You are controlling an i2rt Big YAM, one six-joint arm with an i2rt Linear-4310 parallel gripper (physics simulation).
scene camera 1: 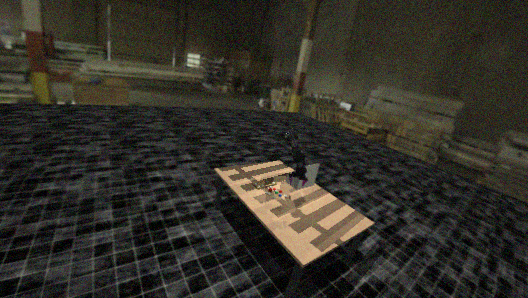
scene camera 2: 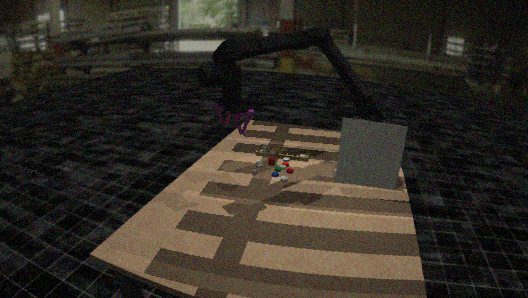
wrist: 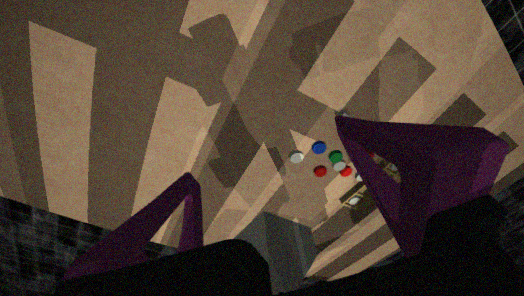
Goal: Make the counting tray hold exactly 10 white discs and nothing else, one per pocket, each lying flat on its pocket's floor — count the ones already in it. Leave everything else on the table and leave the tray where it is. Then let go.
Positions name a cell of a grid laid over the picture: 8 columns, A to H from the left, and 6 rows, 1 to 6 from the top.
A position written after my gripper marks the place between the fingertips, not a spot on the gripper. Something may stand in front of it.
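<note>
There is a counting tray (wrist: F5) that I can see. As for my gripper (scene camera 2: D3), it is open and holds nothing, and the wrist view (wrist: D4) shows me that gripper too.
</note>
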